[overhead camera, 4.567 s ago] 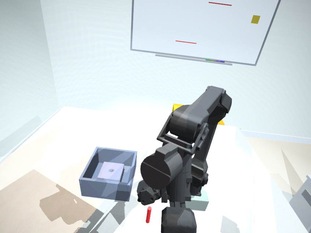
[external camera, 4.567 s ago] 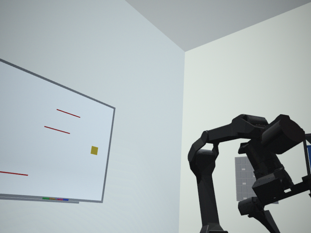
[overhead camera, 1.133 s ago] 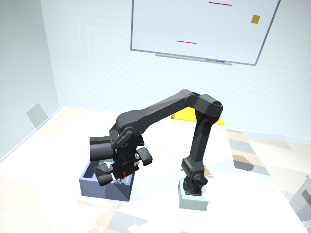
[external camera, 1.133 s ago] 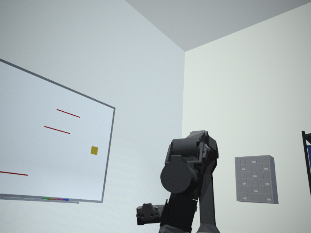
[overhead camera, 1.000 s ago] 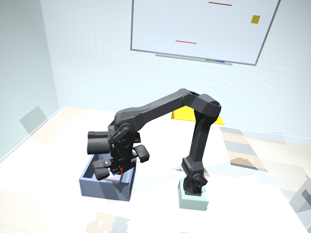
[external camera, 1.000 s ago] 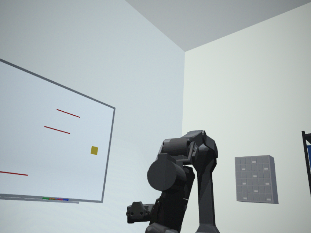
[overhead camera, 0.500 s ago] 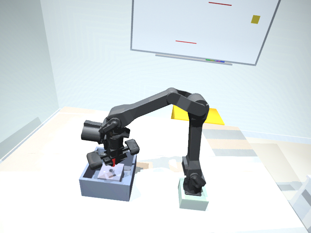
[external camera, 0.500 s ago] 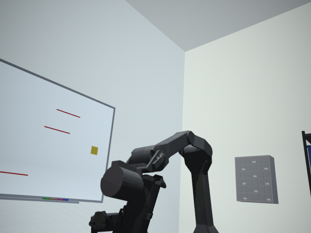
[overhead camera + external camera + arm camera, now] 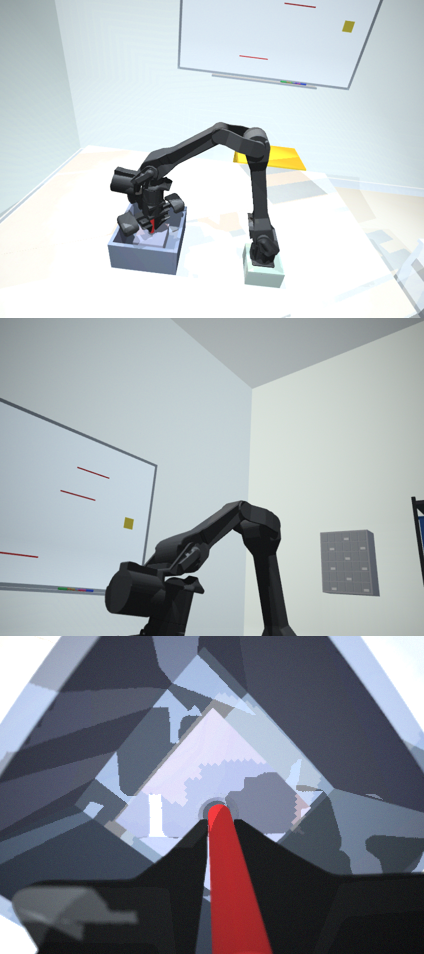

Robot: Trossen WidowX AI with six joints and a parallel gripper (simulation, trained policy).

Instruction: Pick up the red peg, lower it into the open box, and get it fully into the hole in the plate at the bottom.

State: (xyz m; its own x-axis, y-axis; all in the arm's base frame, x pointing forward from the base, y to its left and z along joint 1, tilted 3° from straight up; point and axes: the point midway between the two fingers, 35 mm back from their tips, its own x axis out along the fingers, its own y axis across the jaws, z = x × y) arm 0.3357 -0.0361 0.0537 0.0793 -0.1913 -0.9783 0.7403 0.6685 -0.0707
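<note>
The red peg is 1 cm above my gripper tip. Round my gripper tip: blue box: 5 cm below.
</note>
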